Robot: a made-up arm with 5 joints. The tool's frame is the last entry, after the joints.
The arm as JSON. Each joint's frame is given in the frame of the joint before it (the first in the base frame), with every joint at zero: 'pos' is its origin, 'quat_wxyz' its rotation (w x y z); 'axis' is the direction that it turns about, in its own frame. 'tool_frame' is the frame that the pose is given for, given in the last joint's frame.
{
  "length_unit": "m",
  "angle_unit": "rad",
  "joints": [
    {
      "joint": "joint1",
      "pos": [
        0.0,
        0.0,
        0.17
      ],
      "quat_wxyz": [
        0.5,
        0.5,
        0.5,
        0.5
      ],
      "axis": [
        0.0,
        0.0,
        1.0
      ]
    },
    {
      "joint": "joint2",
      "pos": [
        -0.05,
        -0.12,
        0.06
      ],
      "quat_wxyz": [
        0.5,
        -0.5,
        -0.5,
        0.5
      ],
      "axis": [
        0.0,
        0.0,
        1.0
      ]
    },
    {
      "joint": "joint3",
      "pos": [
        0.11,
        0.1,
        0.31
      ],
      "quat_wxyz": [
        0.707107,
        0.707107,
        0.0,
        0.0
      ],
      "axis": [
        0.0,
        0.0,
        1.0
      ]
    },
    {
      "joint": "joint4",
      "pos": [
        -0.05,
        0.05,
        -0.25
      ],
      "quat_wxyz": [
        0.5,
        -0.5,
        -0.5,
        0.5
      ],
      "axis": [
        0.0,
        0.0,
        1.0
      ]
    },
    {
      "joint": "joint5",
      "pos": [
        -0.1,
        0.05,
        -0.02
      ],
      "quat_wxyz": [
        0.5,
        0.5,
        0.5,
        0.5
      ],
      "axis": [
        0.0,
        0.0,
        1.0
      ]
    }
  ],
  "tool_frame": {
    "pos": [
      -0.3,
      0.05,
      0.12
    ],
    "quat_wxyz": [
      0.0,
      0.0,
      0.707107,
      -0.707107
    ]
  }
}
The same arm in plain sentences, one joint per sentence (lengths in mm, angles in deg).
The arm has five revolute joints in a row. What follows holds with every joint at zero, and every direction is one of the base frame's.
The first joint is mounted 170 mm along +z from the base frame's origin and turns about +x.
The second joint is mounted 60 mm along +x and 50 mm along -y and 120 mm along -z from the first joint and turns about -y.
The third joint is mounted 100 mm along -x and 310 mm along -y and 110 mm along +z from the second joint and turns about +x.
The fourth joint is mounted 250 mm along -x and 50 mm along -y and 50 mm along -z from the third joint and turns about -z.
The fifth joint is mounted 50 mm along -x and 100 mm along +y and 20 mm along +z from the fourth joint and turns about -y.
The tool frame, which is the frame that the pose is given for, is mounted 300 mm along +x and 120 mm along -y and 50 mm along -z from the fifth joint; its axes are parallel to the base frame's.

